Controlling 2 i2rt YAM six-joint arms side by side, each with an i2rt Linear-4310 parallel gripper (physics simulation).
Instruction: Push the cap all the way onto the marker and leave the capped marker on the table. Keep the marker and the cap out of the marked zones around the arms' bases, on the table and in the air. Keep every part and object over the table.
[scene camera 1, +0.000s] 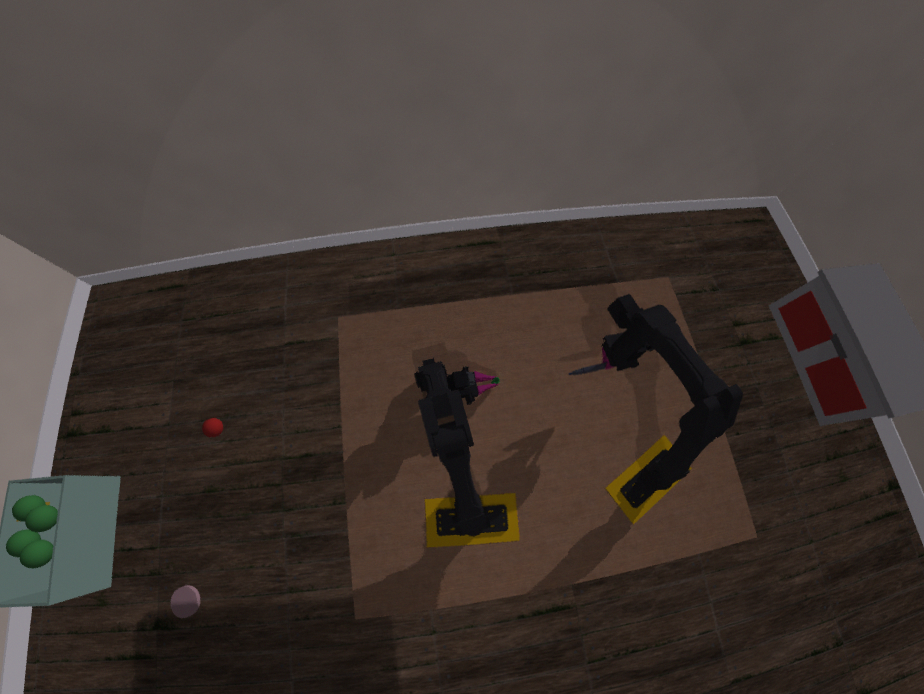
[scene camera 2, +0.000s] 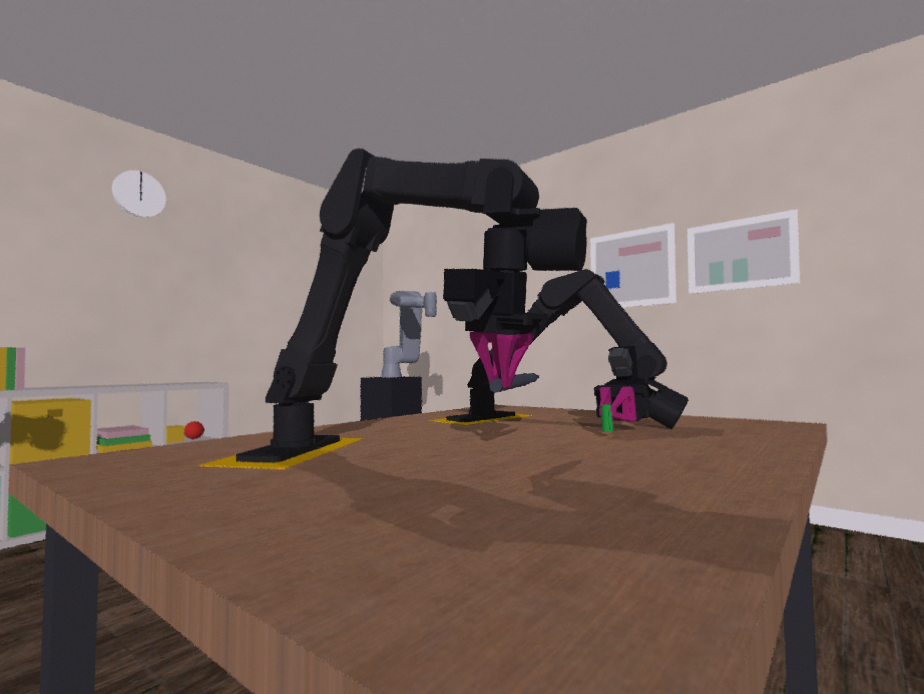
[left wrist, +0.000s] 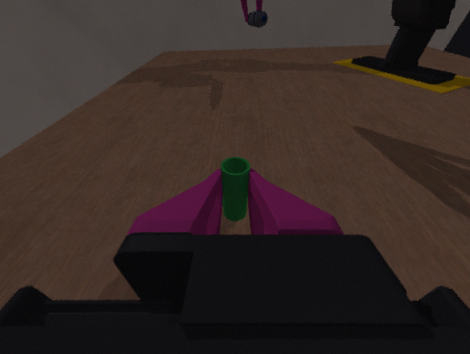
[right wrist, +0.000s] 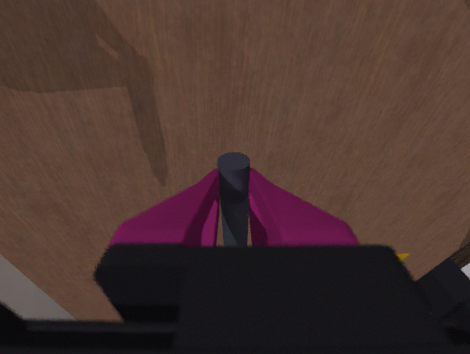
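My left gripper (scene camera 2: 605, 412) (left wrist: 235, 176). My right gripper (scene camera 2: 500, 386) (scene camera 1: 605, 365) (right wrist: 234, 177). Dark grey marker (right wrist: 233, 167). Green cap (left wrist: 235, 171); the right wrist view does not show it, hidden by my right gripper.
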